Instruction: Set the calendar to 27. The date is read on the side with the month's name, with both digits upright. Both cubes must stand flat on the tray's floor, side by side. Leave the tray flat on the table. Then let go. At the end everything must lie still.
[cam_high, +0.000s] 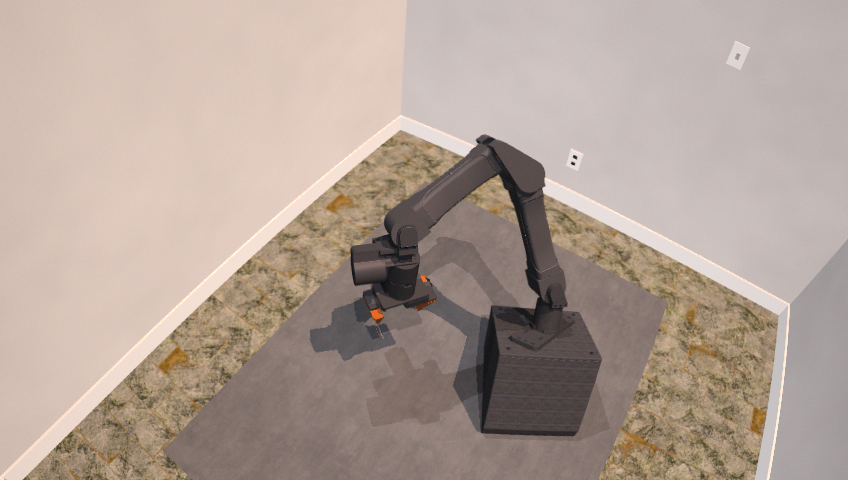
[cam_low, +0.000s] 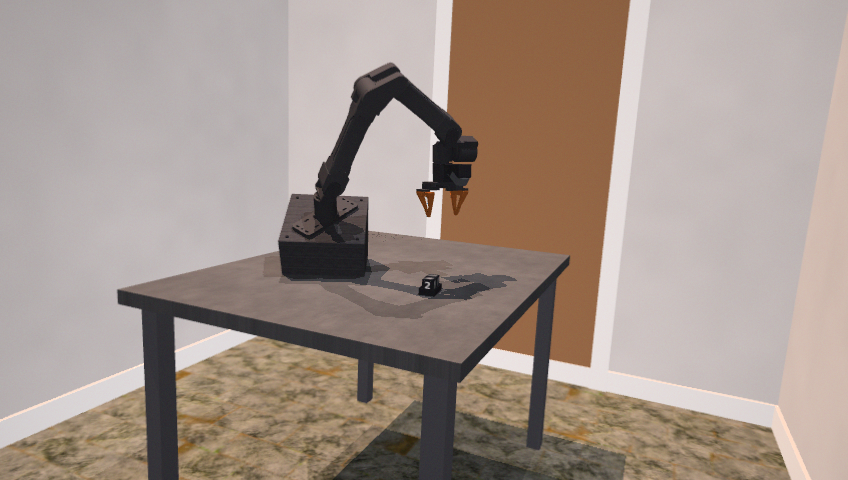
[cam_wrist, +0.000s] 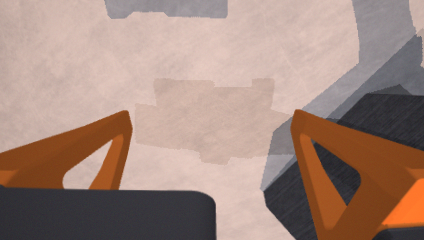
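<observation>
My hand is 80 mm short of the black cube, 200 mm to the left of it and 160 mm above it. Round my hand: black digit cube 70 mm ahead, 170 mm to the right, 160 mm below; black tray 80 mm ahead, 180 mm to the right, 170 mm below.
</observation>
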